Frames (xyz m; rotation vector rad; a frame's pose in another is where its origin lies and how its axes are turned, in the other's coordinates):
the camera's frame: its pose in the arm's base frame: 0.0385 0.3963 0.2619 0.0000 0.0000 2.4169
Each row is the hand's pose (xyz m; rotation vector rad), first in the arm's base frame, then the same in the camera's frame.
Working: the arm's base frame: its pose in the camera's frame: -0.2339 0.3222 -0.2619 0.0000 0.0000 -2.4169

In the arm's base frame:
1: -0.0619 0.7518 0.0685 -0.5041 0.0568 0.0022
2: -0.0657 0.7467 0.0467 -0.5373 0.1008 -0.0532
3: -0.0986 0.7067 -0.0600 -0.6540 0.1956 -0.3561
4: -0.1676 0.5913 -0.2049 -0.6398 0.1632 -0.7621
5: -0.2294 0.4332 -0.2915 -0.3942 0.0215 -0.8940
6: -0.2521 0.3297 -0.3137 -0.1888 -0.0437 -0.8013
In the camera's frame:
1: 0.3108 -0.1996 -0.1934 -0.1614 0.6315 -2.3502
2: 0.3103 -0.1933 -0.2152 -0.1250 0.6995 -2.3940
3: 0.3084 -0.1415 -0.3219 -0.0679 0.9456 -2.6429
4: 0.2836 -0.0094 -0.4668 0.1095 -0.9684 2.9212
5: 0.2250 0.1500 -0.5534 0.1710 -0.5378 2.9100
6: 0.1734 0.2425 -0.5756 0.1606 -0.2399 3.0493

